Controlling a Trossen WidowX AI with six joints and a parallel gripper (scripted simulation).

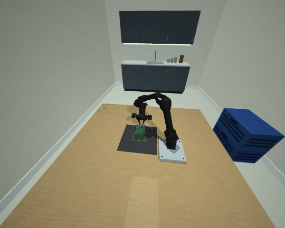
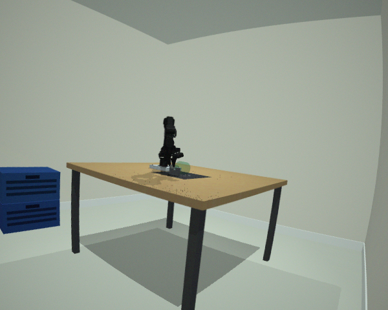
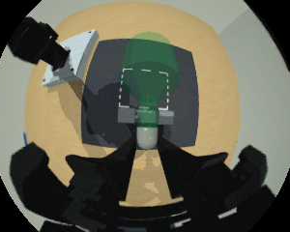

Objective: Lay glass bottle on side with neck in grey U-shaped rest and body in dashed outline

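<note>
My gripper tip is now 50 mm to the right of the green glass bottle. The rest, counted from my gripper tip: dark mat (110 mm to the left, 60 mm below).
</note>
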